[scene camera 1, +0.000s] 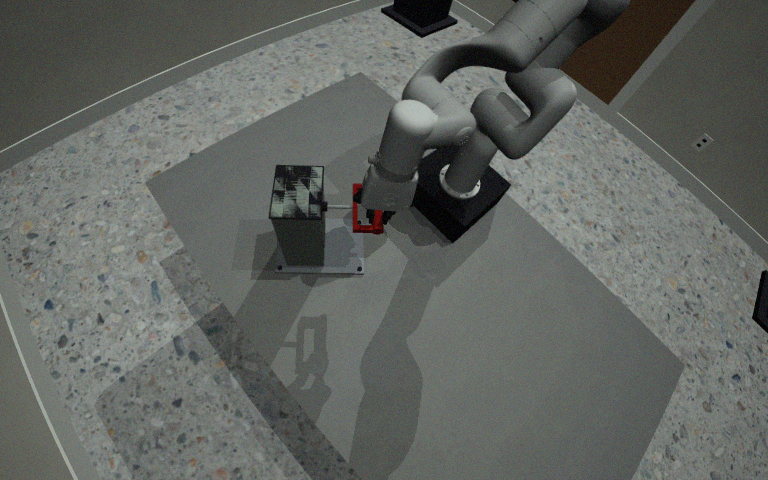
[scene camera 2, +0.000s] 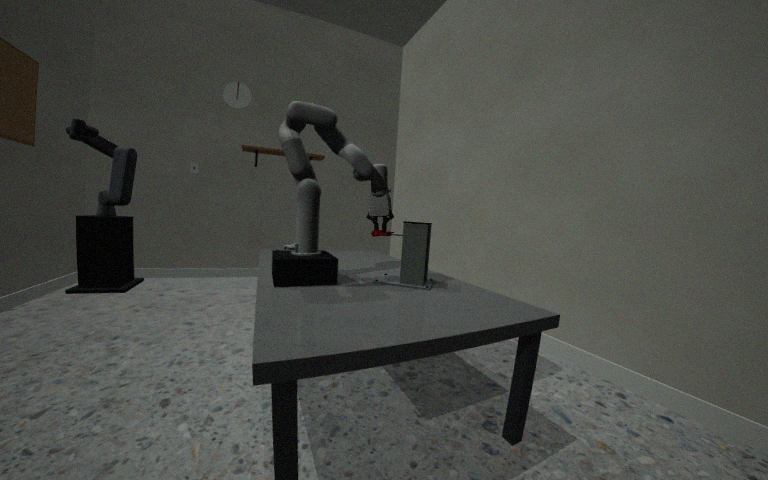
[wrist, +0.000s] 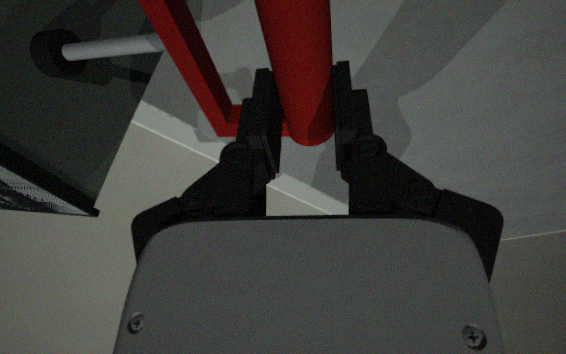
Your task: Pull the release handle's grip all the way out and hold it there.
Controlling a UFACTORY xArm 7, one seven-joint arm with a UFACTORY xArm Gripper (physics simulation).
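Observation:
The release handle is a red frame [scene camera 1: 356, 217] [wrist: 192, 70] with a round red grip bar [wrist: 307, 75]; in the scene camera 2 view the red handle [scene camera 2: 380, 233] is small. A pale rod [scene camera 1: 338, 207] [wrist: 112, 47] joins the frame to a black collar [scene camera 1: 324, 206] [wrist: 50, 52] on the side of a tall grey-green box [scene camera 1: 301, 243] [scene camera 2: 415, 251]. A length of rod shows between collar and frame. My gripper [wrist: 305, 88] [scene camera 2: 381, 229] is shut on the grip bar, one black finger on each side, above the table. In the scene camera 1 view the gripper body hides part of the handle.
The box stands on a pale base plate [scene camera 1: 345, 267] bolted to the grey table [scene camera 1: 509, 339] [scene camera 2: 396, 333]. My arm's black base block [scene camera 1: 453, 217] [scene camera 2: 304, 270] stands on the far side of the handle from the box. Another arm [scene camera 2: 121, 175] stands on a black pedestal off the table.

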